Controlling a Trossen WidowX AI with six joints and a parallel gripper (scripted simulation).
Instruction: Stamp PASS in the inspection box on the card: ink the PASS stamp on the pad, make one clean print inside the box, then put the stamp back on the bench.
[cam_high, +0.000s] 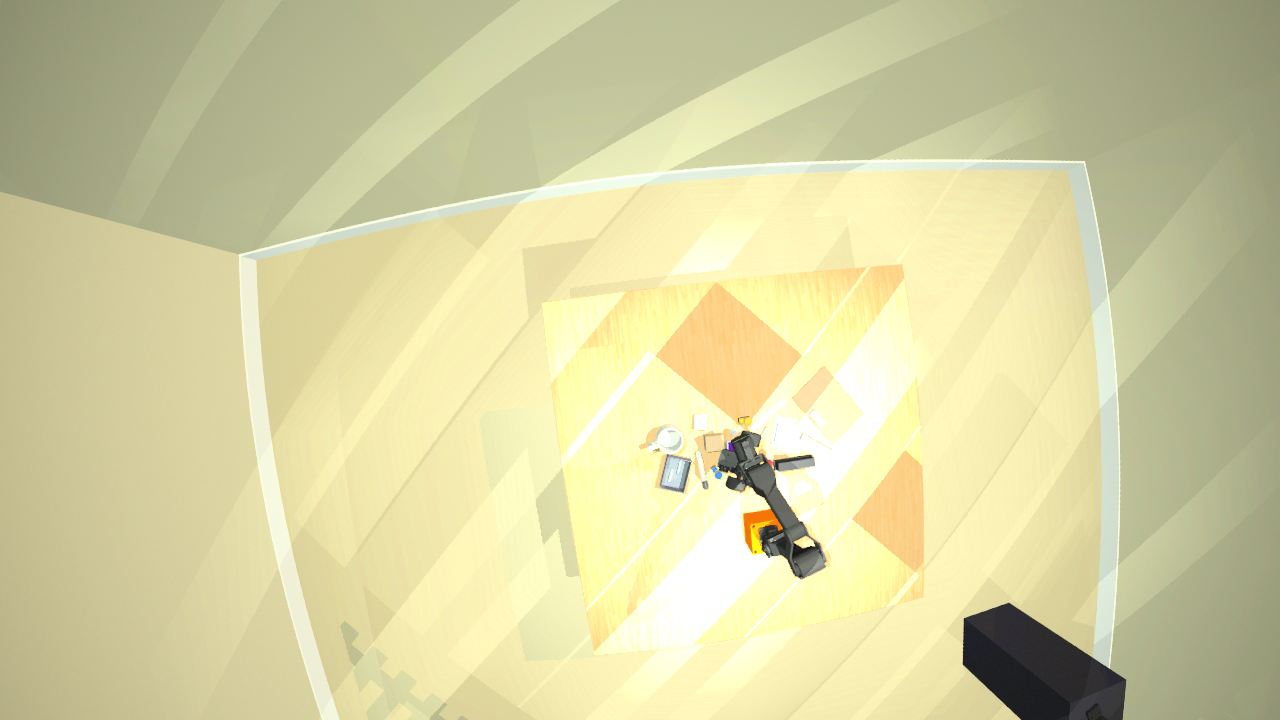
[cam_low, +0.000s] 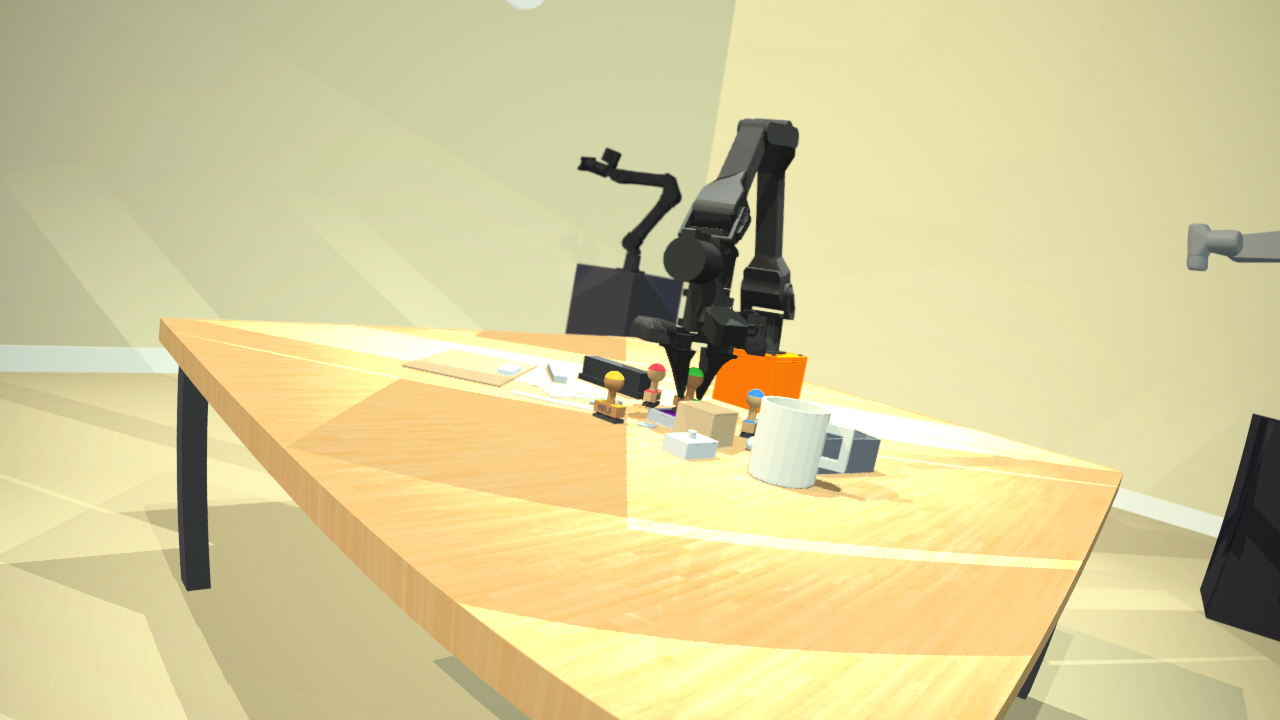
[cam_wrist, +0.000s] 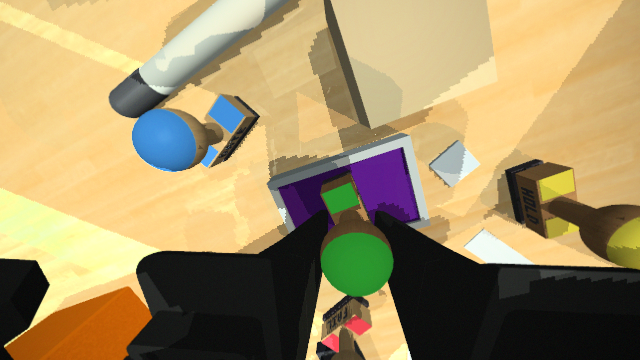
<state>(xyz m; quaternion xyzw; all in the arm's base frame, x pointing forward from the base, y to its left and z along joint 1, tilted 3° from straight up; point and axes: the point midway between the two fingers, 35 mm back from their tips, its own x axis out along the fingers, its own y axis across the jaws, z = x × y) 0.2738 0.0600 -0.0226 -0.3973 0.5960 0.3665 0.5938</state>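
The green-knobbed PASS stamp is right at my gripper tip. The rest, counted from my gripper tip: beige box: 5 cm ahead, 7 cm to the left, 1 cm below; then purple ink pad: 3 cm below; then blue stamp: 5 cm behind, 7 cm to the left, 2 cm below.
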